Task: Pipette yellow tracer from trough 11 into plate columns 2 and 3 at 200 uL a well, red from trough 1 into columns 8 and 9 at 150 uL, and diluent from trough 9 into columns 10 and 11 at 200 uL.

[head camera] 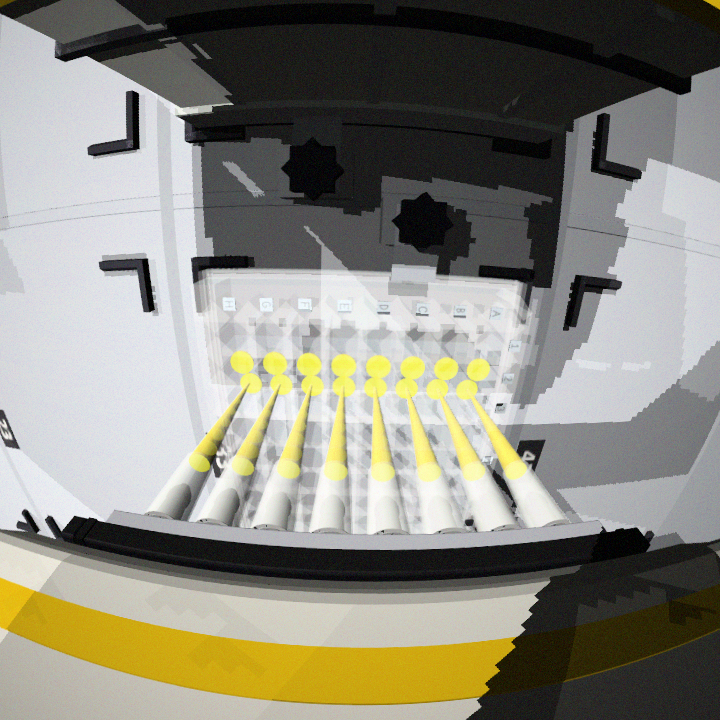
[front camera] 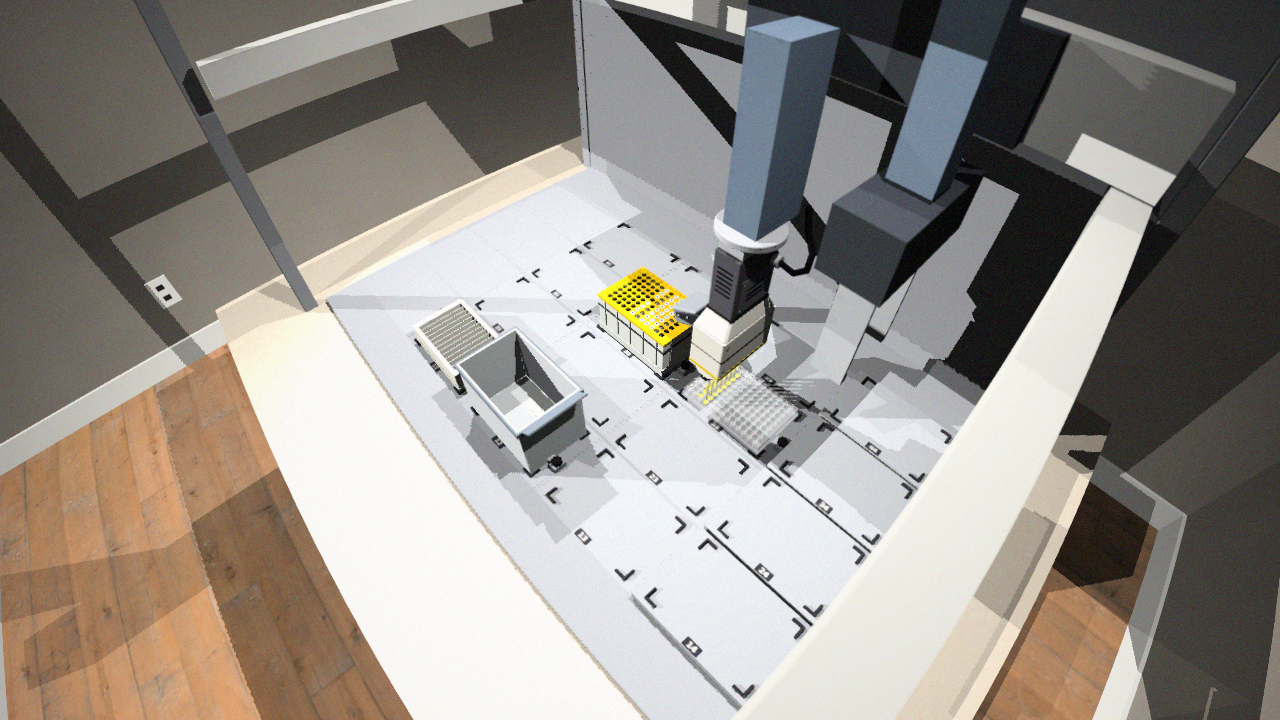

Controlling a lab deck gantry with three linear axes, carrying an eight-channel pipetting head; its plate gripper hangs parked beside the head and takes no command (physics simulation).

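Note:
The clear plate (front camera: 760, 419) (head camera: 302, 283) lies on the deck under the pipetting head (front camera: 729, 342). In the head view, yellow fills the wells of column 2, and yellow discs show in column 3 at the tip ends. Eight tips (head camera: 335, 497) point down into column 3, each with yellow liquid in its lower part. The trough block (front camera: 440, 365) stands at the left of the deck in the front view; its liquids cannot be made out. The parked plate gripper (front camera: 854, 358) hangs beside the head, its two pale paddles apart and nothing between them.
A yellow-topped tip rack (front camera: 626, 333) stands close beside the head, behind the plate. An open grey bin (front camera: 553, 440) stands next to the trough block. Black corner brackets mark the deck slots. A pale gantry beam (front camera: 1002, 394) crosses the right side of the front view.

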